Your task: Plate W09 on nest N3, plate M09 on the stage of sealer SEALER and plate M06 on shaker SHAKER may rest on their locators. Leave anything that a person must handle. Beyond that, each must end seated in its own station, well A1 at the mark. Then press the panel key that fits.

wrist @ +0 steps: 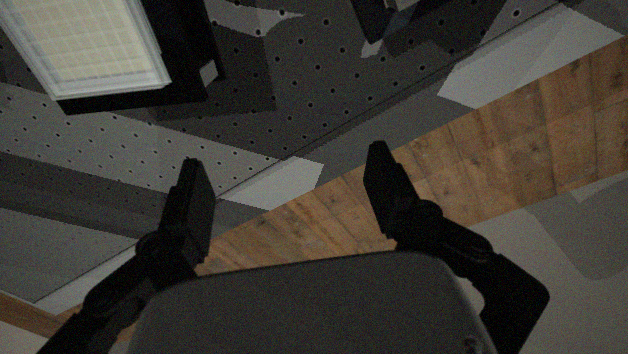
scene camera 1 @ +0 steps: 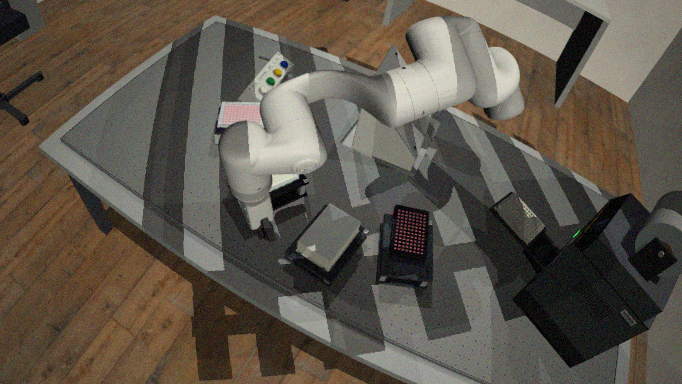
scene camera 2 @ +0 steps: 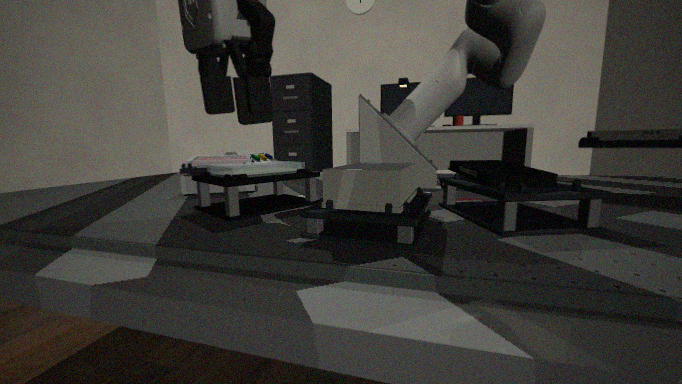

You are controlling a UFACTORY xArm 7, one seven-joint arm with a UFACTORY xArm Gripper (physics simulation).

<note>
My gripper is open and holds nothing. Also in view: a white box-like plate. Further things: a black plate with red wells and a button box.
My gripper is seen too in the wrist view and in scene camera 1.
</note>
